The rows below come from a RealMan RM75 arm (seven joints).
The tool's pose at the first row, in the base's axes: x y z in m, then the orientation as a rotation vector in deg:
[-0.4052, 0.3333, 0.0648, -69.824, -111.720, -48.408]
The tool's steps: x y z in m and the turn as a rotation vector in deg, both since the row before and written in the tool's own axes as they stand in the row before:
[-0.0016, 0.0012, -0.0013, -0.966, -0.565, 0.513]
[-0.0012, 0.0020, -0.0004, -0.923, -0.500, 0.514]
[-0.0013, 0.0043, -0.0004, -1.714, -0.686, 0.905]
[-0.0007, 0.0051, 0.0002, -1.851, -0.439, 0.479]
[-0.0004, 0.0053, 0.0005, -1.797, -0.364, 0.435]
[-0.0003, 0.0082, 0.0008, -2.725, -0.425, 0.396]
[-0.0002, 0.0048, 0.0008, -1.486, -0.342, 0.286]
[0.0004, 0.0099, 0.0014, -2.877, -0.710, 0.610]
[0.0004, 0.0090, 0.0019, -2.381, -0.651, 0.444]
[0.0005, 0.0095, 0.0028, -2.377, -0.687, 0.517]
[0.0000, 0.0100, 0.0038, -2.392, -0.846, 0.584]
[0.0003, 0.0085, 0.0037, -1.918, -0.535, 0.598]
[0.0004, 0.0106, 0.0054, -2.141, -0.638, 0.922]
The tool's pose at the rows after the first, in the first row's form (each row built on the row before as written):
[-0.4033, 0.3319, 0.0644, -71.200, -111.578, -48.923]
[-0.4010, 0.3317, 0.0640, -72.511, -111.382, -49.421]
[-0.3965, 0.3321, 0.0639, -74.743, -110.841, -50.482]
[-0.3915, 0.3333, 0.0641, -76.520, -110.396, -52.021]
[-0.3864, 0.3348, 0.0645, -78.175, -109.912, -53.563]
[-0.3785, 0.3371, 0.0655, -80.367, -109.256, -56.099]
[-0.3739, 0.3385, 0.0660, -81.699, -108.890, -57.394]
[-0.3645, 0.3414, 0.0678, -84.356, -108.109, -59.855]
[-0.3559, 0.3442, 0.0693, -86.553, -107.506, -61.889]
[-0.3466, 0.3475, 0.0707, -88.832, -106.807, -63.870]
[-0.3365, 0.3509, 0.0714, -91.302, -106.088, -65.749]
[-0.3278, 0.3540, 0.0721, -93.255, -105.249, -67.285]
[-0.3167, 0.3581, 0.0727, -95.653, -104.029, -68.863]

